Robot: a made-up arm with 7 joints.
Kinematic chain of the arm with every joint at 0, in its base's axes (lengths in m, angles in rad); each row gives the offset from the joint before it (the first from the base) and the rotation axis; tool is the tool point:
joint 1: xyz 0 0 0.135 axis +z
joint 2: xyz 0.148 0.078 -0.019 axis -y
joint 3: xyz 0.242 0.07 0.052 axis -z
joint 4: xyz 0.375 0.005 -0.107 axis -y
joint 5: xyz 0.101 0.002 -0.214 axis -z
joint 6: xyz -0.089 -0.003 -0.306 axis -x
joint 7: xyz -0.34 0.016 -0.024 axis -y
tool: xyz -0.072 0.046 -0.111
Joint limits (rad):
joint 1: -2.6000..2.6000
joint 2: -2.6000..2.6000
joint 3: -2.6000..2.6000
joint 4: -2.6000..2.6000
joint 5: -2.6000..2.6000
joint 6: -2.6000..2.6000
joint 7: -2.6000..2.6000
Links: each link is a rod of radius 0.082 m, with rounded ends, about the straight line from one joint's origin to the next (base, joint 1, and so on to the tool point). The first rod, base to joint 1, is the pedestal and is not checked.
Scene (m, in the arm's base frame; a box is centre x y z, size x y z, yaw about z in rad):
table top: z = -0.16
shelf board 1: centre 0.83 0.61 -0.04 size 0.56 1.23 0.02 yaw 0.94
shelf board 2: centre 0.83 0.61 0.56 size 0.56 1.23 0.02 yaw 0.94
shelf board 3: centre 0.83 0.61 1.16 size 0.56 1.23 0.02 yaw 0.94
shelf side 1: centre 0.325 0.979 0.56 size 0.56 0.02 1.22 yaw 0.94
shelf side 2: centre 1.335 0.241 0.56 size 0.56 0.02 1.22 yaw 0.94
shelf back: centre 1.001 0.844 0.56 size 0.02 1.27 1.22 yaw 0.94
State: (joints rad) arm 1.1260 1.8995 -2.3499 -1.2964 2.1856 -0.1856 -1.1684
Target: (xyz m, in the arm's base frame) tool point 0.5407 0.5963 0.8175
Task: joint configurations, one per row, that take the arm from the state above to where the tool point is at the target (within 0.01 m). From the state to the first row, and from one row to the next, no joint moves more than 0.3 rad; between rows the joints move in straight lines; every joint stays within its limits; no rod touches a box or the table.
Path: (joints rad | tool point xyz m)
1: 1.2836 2.0126 -2.2927 -1.5116 2.1444 -0.2106 -1.2880 | 0.3868 0.5554 0.3151
2: 1.4412 2.1256 -2.2355 -1.7268 2.1032 -0.2357 -1.4076 | 0.3227 0.4583 0.3126
3: 1.5988 2.2387 -2.1783 -1.9420 2.0620 -0.2607 -1.5272 | 0.2709 0.3735 0.2560
4: 1.3487 2.3591 -2.1668 -1.7543 2.2413 -0.2311 -1.2290 | 0.3448 0.3833 0.4461
5: 1.0985 2.4796 -2.1553 -1.5666 2.4207 -0.2016 -0.9308 | 0.3711 0.3555 0.6418
6: 0.8484 2.6000 -2.1438 -1.3790 2.6000 -0.1720 -0.6326 | 0.3400 0.3215 0.8175
7: 0.6033 2.6000 -2.0749 -1.1089 2.6000 -0.1244 -0.6743 | 0.4217 0.4703 0.8380
8: 0.3583 2.6000 -2.0060 -0.8387 2.6000 -0.0769 -0.7160 | 0.5407 0.5964 0.8175

